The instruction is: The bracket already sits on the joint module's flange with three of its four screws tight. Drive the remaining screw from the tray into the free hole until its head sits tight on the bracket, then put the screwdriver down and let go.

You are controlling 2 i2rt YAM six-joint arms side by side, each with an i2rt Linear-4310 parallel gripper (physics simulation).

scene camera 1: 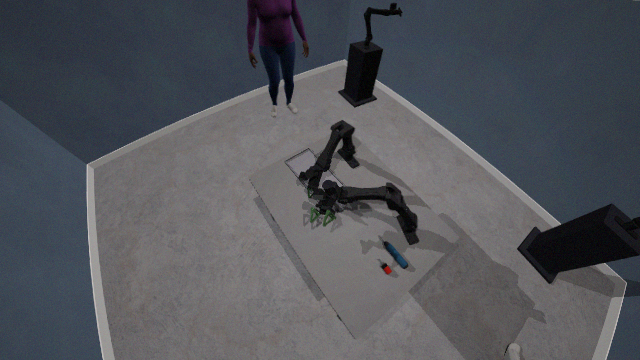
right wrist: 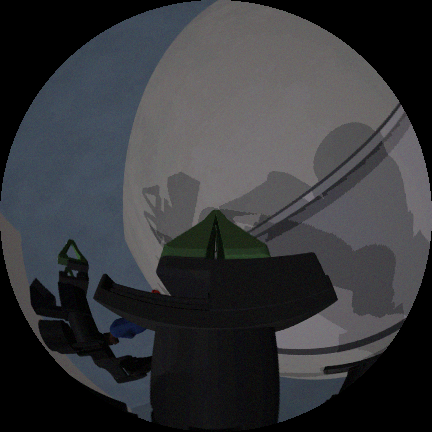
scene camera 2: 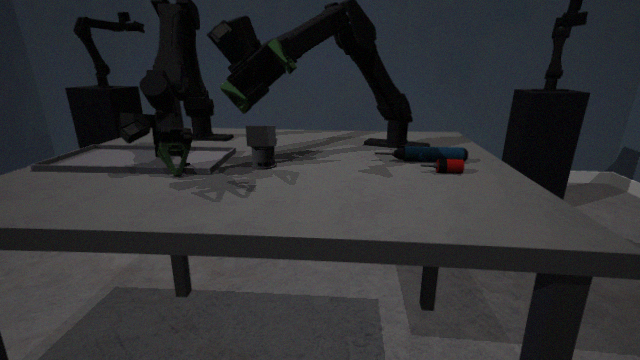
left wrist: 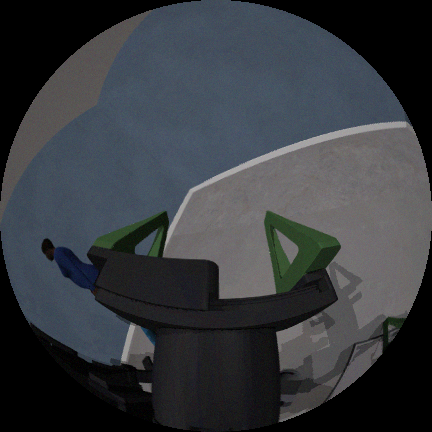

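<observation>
The joint module [scene camera 2: 263,158] stands upright on the table with the grey bracket [scene camera 2: 261,136] on top; its holes cannot be made out. A small dark screw [scene camera 2: 187,164] lies in the tray [scene camera 2: 100,170] [scene camera 1: 297,155] [right wrist: 300,351], near its front right corner in scene camera 2. My right gripper [scene camera 2: 177,174] [scene camera 1: 310,194] [right wrist: 215,215] is shut and empty, low at the tray's front rim, close to the screw. My left gripper [scene camera 2: 268,90] [scene camera 1: 319,223] [left wrist: 216,215] is open and empty, above the module. A blue-handled screwdriver [scene camera 1: 396,255] [scene camera 2: 435,154] lies on the table.
A short red-handled driver [scene camera 1: 386,269] [scene camera 2: 450,166] lies beside the blue one, shaft pointing the same way. The table's front edge [scene camera 2: 320,247] runs across scene camera 2. A person [scene camera 1: 277,30] stands beyond the table. Two dark pedestals [scene camera 1: 362,72] [scene camera 1: 580,245] stand around it.
</observation>
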